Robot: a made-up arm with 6 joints. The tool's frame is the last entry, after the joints. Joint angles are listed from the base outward.
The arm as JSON. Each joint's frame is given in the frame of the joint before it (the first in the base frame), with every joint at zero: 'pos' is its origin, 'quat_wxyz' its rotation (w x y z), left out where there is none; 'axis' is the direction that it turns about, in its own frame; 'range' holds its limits. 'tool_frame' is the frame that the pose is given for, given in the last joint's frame.
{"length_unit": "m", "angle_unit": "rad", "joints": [
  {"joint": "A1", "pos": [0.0, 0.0, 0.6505], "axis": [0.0, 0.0, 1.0], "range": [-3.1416, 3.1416]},
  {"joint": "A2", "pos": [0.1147, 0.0, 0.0], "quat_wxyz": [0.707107, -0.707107, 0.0, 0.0], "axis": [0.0, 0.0, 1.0], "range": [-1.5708, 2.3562]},
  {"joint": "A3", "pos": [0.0, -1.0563, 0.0], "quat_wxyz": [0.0, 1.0, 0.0, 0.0], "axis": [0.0, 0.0, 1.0], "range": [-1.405, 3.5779]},
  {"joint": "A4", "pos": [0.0, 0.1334, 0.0], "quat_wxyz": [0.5, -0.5, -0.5, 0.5], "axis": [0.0, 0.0, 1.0], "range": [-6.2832, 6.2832]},
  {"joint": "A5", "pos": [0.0, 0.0, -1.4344], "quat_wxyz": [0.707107, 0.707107, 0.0, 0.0], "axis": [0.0, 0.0, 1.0], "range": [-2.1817, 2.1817]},
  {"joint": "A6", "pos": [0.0, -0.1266, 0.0], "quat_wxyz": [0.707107, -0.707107, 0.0, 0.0], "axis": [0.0, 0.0, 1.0], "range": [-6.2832, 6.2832]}
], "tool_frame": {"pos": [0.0, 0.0, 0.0], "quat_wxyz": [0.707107, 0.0, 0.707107, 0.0]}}
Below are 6 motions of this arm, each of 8 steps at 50 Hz.
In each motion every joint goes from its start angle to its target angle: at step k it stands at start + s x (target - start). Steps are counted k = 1, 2, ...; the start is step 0. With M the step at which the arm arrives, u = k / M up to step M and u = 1 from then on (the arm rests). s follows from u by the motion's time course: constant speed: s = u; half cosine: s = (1 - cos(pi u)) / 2; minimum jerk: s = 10 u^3 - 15 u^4 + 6 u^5.
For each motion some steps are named. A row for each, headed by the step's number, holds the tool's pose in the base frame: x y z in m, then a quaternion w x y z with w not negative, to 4 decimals.
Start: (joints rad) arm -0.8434 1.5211 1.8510 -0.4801 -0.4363 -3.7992
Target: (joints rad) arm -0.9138 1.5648 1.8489 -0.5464 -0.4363 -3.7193
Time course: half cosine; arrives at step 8
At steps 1, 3, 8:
1: 1.7478 -1.9365 1.2819 0.5078 -0.7999 0.2861 -0.1427
3: 1.7161 -1.9746 1.2520 0.5071 -0.7979 0.2932 -0.1419
8: 1.6304 -2.0683 1.1752 0.5056 -0.7924 0.3112 -0.1402

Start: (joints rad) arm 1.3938 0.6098 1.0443 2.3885 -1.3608 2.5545
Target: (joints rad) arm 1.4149 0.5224 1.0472 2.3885 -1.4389 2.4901
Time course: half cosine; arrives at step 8
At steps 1, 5, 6, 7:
1: 0.4243 1.8995 2.3404 0.3152 0.8485 -0.2614 0.3353
5: 0.3815 1.7994 2.4420 0.2581 0.8660 -0.2781 0.3257
6: 0.3712 1.7735 2.4662 0.2438 0.8698 -0.2821 0.3231
7: 0.3643 1.7560 2.4821 0.2342 0.8723 -0.2847 0.3213

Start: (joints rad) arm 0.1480 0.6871 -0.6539 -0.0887 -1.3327 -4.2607
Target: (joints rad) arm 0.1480 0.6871 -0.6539 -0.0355 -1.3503 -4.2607
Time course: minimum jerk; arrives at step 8
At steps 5, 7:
5: 1.1145 0.1724 0.0452 0.0796 -0.2156 0.5024 0.8336
7: 1.1145 0.1707 0.0457 0.0725 -0.2174 0.5025 0.8336

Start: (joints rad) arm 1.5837 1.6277 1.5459 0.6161 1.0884 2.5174
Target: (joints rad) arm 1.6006 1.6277 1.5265 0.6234 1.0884 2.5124
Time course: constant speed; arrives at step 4
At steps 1, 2, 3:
1: -0.1108 2.6748 0.6852 0.2848 -0.3972 -0.8336 -0.2572
2: -0.1223 2.6747 0.6777 0.2839 -0.3957 -0.8355 -0.2544
3: -0.1338 2.6746 0.6703 0.2829 -0.3941 -0.8374 -0.2516

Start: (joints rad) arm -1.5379 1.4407 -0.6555 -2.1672 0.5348 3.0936
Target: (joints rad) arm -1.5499 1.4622 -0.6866 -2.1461 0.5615 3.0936
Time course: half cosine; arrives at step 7
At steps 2, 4, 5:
2: -0.0399 -0.4605 -0.5934 0.3776 0.3659 0.8480 0.0669
4: -0.0443 -0.4312 -0.5862 0.3703 0.3682 0.8491 0.0796
5: -0.0463 -0.4175 -0.5825 0.3669 0.3692 0.8496 0.0856

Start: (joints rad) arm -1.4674 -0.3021 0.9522 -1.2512 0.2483 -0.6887
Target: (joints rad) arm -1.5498 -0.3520 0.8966 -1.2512 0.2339 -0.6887
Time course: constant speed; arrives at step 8
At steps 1, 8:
1: -0.0158 -0.1460 3.1811 0.5894 0.2189 -0.7740 0.0752
8: -0.0256 -0.1090 3.1646 0.5953 0.1952 -0.7778 0.0505

